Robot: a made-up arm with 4 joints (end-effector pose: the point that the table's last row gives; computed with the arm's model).
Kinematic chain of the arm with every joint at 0, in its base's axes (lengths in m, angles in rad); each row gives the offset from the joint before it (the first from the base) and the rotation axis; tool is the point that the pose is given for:
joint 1: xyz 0 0 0.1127 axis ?
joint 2: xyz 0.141 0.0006 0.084 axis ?
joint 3: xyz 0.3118 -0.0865 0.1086 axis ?
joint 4: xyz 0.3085 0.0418 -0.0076 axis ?
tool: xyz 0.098 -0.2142 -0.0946
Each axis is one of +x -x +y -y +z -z.
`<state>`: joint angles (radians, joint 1 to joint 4).
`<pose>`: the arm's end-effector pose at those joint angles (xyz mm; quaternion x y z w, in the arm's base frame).
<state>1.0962 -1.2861 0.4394 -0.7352</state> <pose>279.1 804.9 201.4 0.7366 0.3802 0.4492 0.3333</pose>
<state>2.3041 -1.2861 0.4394 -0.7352</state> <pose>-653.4 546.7 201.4 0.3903 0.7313 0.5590 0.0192</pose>
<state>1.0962 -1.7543 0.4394 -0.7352</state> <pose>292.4 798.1 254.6 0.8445 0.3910 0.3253 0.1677</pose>
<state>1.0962 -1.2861 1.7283 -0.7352</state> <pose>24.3 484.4 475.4 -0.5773 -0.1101 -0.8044 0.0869</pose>
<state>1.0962 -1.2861 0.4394 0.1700</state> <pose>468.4 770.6 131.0 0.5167 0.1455 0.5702 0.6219</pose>
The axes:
joint 1: +z
joint 2: -x
joint 3: +z
joint 4: -x

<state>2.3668 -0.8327 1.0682 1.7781</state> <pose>-422.7 503.8 616.0 0.3068 -0.5484 0.7600 0.1659</pose>
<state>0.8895 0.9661 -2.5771 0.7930</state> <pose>-41.9 53.6 430.9 -0.1580 -0.1673 -0.7874 0.5719</pose>
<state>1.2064 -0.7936 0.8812 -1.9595</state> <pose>-82.4 619.0 411.1 -0.5977 -0.6968 -0.3923 0.0582</pose>
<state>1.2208 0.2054 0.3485 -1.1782</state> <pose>216.7 792.5 46.7 0.3138 0.3545 0.6084 0.6369</pose>
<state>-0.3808 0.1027 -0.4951 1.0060</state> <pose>541.0 -634.0 469.2 -0.4809 0.2016 -0.3725 0.7677</pose>
